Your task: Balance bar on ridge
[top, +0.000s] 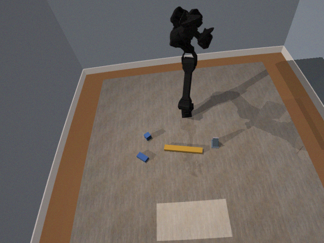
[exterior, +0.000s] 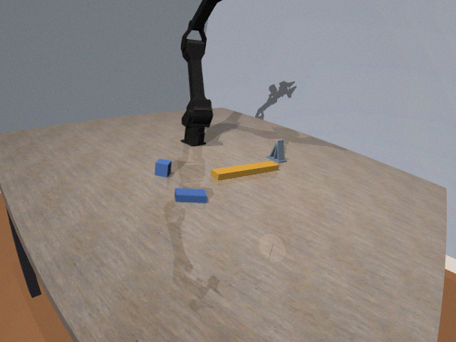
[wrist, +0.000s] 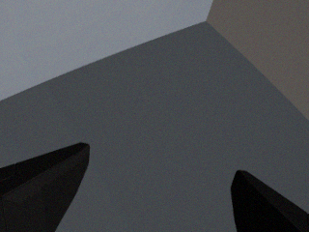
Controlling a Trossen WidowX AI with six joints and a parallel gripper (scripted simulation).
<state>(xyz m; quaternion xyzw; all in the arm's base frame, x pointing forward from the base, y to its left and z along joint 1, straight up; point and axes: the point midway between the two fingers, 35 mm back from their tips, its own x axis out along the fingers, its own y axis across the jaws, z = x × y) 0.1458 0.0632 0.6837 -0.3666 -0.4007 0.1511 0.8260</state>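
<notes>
Right now the yellow bar is 690 mm below my gripper tip, 130 mm to the right of it and 100 mm ahead of it. The rest, counted from my gripper tip: blue cube: 690 mm below, 340 mm to the right, 10 mm behind; flat blue block: 690 mm below, 370 mm to the right, 130 mm ahead.
</notes>
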